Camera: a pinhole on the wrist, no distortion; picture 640 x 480 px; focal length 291.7 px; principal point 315.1 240.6 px. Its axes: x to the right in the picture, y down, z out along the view. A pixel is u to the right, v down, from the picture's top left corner.
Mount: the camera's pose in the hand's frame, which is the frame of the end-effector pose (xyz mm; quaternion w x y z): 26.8 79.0 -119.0 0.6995 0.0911 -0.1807 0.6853
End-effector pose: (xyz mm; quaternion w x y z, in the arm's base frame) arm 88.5 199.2 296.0 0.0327 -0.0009 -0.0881 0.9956
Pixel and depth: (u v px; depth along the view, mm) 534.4 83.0 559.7
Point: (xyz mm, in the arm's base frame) -184.5 -128.8 834.9
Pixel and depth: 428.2 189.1 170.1
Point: 48.7 116.3 347.7
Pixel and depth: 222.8 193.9 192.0
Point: 58.6 244.4 342.4
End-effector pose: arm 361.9 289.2 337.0 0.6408 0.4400 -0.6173 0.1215
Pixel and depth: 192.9 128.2 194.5
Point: 402.8 190.1 370.1
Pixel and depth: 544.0 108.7 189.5
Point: 197.8 251.6 455.6
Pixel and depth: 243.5 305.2 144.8
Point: 364.1 296.7 313.7
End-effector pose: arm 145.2 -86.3 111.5 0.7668 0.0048 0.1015 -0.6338
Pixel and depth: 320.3 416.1 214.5
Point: 139.6 31.5 193.9
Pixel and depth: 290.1 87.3 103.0
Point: 182.9 -142.9 76.2
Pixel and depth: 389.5 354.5 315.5
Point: 188.6 28.5 311.0
